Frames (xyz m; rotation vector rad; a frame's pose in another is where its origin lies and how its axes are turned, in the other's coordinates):
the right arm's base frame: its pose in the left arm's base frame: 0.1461 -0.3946 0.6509 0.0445 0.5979 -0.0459
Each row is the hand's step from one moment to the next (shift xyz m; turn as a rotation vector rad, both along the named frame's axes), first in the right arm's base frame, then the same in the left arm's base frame.
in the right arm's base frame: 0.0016 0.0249 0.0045 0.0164 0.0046 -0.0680
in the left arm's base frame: 0.0052 0.0246 0.0035 -0.0244 0.0078 -0.0653
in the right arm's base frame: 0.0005 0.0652 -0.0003 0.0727 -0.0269 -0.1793
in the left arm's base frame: 0.0039 0.0651 0.0013 -0.0422 -0.0192 -0.1898
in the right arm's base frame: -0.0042 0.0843 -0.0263 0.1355 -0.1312 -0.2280
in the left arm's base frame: -0.0135 0.0857 -0.0169 -0.0235 -0.1225 -0.2683
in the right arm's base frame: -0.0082 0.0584 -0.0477 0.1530 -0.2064 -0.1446
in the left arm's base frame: -0.0303 0.0612 -0.0331 0.0335 -0.2026 -0.2115
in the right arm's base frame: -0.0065 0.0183 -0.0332 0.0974 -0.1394 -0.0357
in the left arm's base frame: -0.0230 0.0203 -0.0232 0.0525 -0.1401 -0.0883
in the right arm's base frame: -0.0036 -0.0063 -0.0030 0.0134 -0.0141 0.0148
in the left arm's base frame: -0.0050 -0.0060 -0.0006 0.0186 -0.0153 0.0043
